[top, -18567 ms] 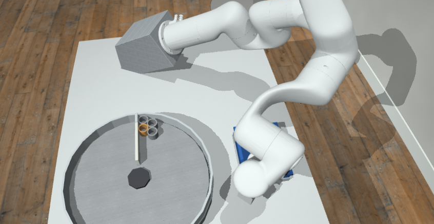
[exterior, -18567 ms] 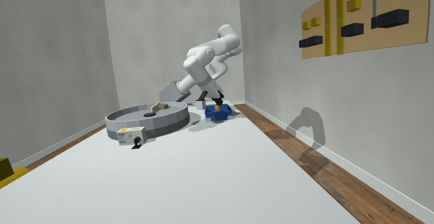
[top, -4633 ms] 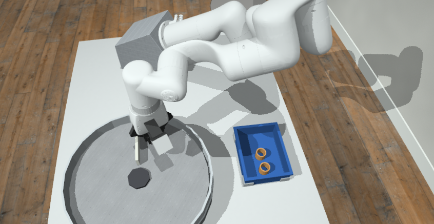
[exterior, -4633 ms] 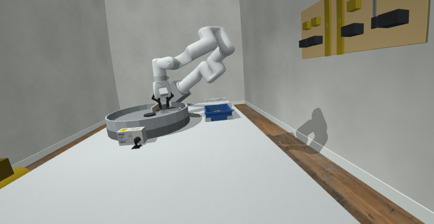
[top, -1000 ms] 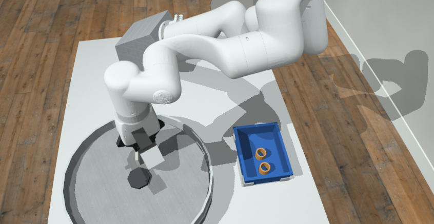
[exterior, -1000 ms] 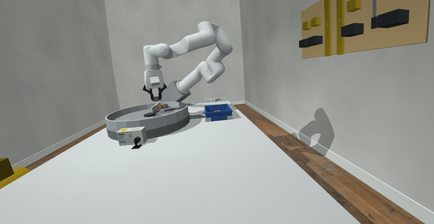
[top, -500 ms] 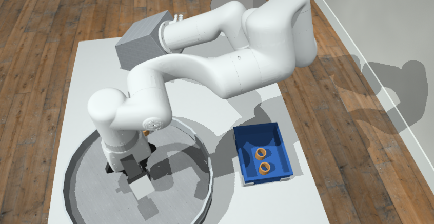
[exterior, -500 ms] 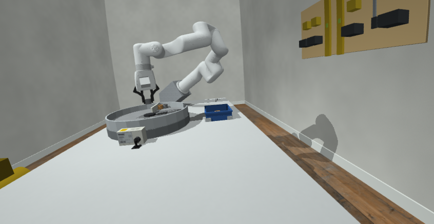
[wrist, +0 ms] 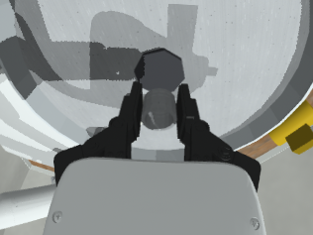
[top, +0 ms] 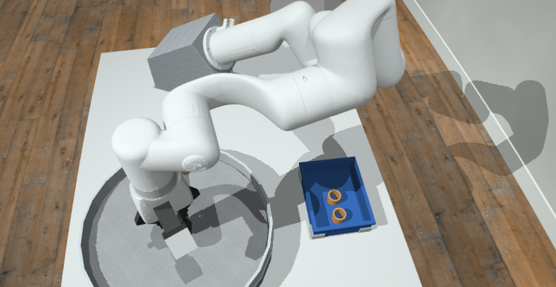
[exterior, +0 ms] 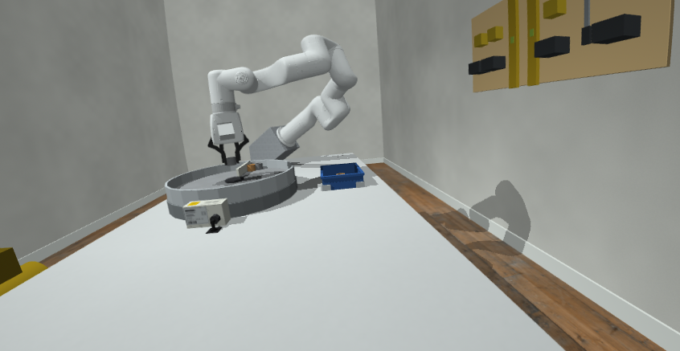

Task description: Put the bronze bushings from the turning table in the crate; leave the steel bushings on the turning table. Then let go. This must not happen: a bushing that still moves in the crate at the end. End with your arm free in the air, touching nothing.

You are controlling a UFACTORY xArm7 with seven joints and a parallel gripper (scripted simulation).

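Now: hand 8 cm above the turning table, 1 cm to the left of it and 1 cm past it. Round my hand: blue crate (35 cm to the left, 13 cm behind, 11 cm below).
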